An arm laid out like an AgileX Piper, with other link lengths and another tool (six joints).
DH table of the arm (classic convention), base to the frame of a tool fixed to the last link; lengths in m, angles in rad. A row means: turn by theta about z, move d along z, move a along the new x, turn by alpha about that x. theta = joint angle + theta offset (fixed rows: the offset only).
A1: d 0.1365  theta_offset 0  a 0  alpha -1.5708
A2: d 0  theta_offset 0.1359  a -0.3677  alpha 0
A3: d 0  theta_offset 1.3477  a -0.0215  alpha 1.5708
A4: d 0.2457  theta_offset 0  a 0  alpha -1.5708
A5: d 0  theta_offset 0  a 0  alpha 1.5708
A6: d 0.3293  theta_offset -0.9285  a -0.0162  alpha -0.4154
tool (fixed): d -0.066  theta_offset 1.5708  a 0  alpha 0
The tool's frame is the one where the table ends.
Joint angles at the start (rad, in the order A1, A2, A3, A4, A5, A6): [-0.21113, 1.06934, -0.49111, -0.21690, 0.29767, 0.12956]
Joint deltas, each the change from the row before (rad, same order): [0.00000, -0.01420, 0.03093, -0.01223, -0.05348, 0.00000]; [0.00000, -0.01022, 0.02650, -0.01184, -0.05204, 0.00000]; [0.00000, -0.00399, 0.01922, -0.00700, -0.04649, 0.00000]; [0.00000, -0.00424, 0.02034, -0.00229, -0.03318, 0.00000]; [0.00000, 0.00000, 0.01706, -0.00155, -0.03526, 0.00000]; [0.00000, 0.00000, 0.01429, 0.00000, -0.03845, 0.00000]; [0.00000, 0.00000, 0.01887, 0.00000, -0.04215, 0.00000]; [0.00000, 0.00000, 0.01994, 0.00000, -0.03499, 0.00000]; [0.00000, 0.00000, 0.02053, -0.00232, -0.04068, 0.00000]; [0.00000, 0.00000, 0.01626, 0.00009, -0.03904, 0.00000]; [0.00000, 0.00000, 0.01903, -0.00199, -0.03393, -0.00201]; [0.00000, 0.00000, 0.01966, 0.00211, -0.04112, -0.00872]
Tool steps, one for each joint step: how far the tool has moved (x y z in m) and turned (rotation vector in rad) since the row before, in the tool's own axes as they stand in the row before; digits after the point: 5 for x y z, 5 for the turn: [0.00117, 0.00275, -0.00159, -0.01875, -0.02643, -0.02223]; [0.00032, 0.00358, -0.00163, -0.01886, -0.02515, -0.02185]; [-0.00083, 0.00413, -0.00119, -0.01881, -0.02101, -0.01652]; [0.00190, 0.00144, 0.00037, -0.01248, -0.01006, -0.00855]; [0.00064, 0.00230, 0.00049, -0.01384, -0.01059, -0.00823]; [-0.00085, 0.00358, -0.00066, -0.01795, -0.01516, -0.00814]; [0.00037, 0.00309, -0.00009, -0.01828, -0.01383, -0.00816]; [0.00203, 0.00145, 0.00077, -0.01330, -0.00777, -0.00575]; [0.00147, 0.00245, 0.00015, -0.01592, -0.01124, -0.00922]; [0.00007, 0.00314, -0.00078, -0.01773, -0.01387, -0.00728]; [0.00217, 0.00164, 0.00025, -0.01184, -0.00763, -0.00887]; [0.00123, 0.00277, -0.00060, -0.01466, -0.01280, -0.01279]
